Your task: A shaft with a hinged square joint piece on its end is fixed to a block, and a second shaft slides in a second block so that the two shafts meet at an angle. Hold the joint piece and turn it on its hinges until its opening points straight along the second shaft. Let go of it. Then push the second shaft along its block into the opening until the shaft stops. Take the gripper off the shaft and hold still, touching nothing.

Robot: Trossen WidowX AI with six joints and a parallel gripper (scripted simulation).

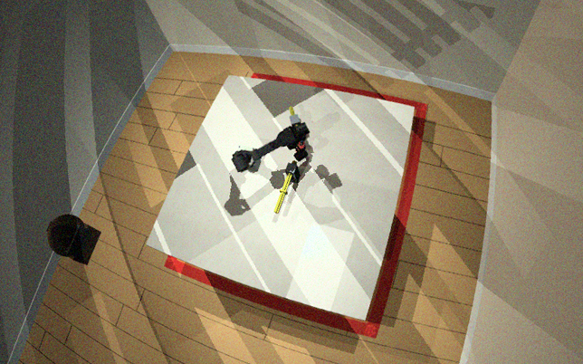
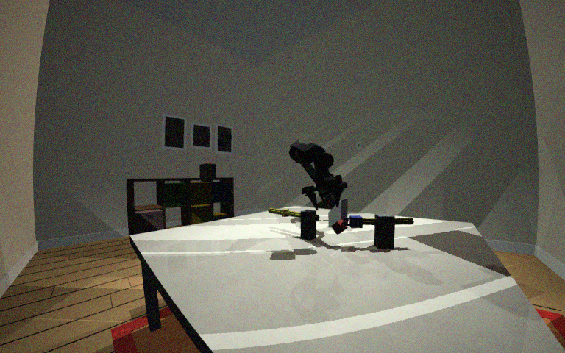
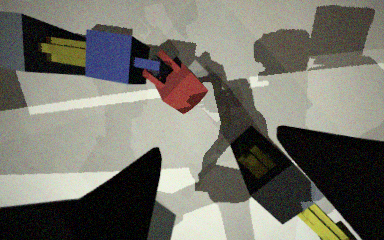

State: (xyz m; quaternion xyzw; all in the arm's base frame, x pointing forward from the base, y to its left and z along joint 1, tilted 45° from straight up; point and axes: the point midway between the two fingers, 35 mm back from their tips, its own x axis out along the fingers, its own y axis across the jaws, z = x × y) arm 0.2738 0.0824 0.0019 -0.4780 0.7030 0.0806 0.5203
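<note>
The red square joint piece is 10 mm ahead of my gripper tip, 60 mm to the left of it and 70 mm below it.
</note>
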